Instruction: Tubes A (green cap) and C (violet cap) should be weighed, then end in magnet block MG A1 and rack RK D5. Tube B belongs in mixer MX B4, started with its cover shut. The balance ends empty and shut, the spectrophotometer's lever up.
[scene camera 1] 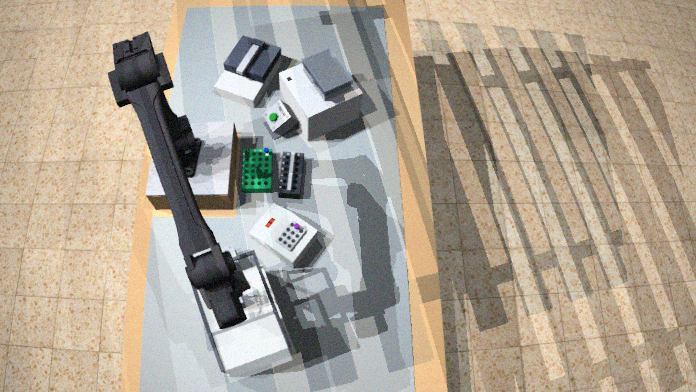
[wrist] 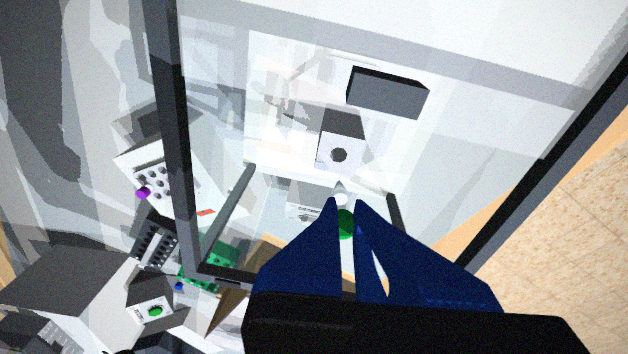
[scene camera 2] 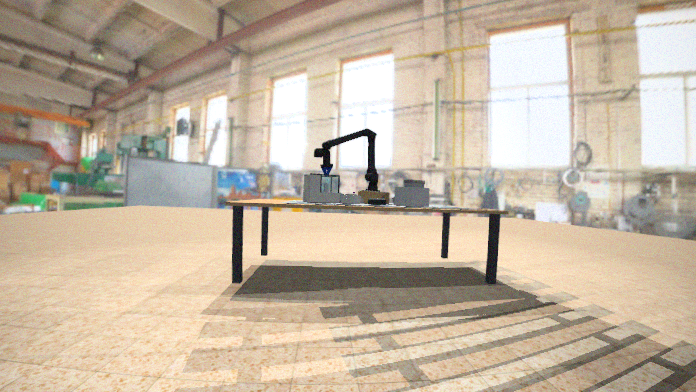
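My gripper is shut on tube A, whose green cap shows between the blue fingers. It hangs upright at the open top of the balance; the pale tube end points down toward the white holder with one round hole. The arm hides the tube in scene camera 1. Tube C's violet cap is in the white block with a red display. Tube B's blue cap is at a corner of the green rack. The black magnet block stands beside it.
The balance's dark frame post and glass walls surround the space below my fingers. A small box with a green button, a large white box with a grey lid and a dark-lidded device stand at the far end.
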